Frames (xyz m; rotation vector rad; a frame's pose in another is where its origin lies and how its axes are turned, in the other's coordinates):
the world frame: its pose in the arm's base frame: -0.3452 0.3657 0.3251 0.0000 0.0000 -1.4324
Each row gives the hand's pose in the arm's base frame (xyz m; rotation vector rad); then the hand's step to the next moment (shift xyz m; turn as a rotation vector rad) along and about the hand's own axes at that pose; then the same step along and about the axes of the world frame.
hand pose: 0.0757 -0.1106 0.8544 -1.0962 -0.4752 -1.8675
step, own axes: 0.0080 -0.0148 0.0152 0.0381 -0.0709 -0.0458
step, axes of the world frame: -0.0150 -0.0046 0.0164 0.0004 -0.0914 0.0149
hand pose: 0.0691 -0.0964 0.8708 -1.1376 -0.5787 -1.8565
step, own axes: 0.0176 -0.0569 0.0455 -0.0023 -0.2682 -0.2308
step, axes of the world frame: -0.0594 -0.0224 0.0398 -0.0181 -0.3391 -0.0995
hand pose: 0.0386 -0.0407 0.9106 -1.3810 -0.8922 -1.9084
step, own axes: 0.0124 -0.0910 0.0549 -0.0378 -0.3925 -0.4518
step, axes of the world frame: -0.1017 -0.0318 0.0092 0.0543 -0.5611 -0.2046
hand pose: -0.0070 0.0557 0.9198 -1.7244 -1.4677 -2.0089
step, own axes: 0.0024 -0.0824 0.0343 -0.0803 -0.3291 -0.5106
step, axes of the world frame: -0.0719 -0.0188 -0.0495 0.1502 -0.5609 -0.1957
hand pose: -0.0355 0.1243 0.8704 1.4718 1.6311 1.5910
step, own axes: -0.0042 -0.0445 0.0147 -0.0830 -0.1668 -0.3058
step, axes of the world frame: -0.0129 -0.0010 -0.0452 0.1298 -0.3176 -0.1024
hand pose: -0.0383 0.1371 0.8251 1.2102 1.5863 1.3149
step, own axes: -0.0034 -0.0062 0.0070 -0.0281 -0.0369 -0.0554
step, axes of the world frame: 0.0023 0.0060 -0.0076 0.0364 -0.0570 -0.0255
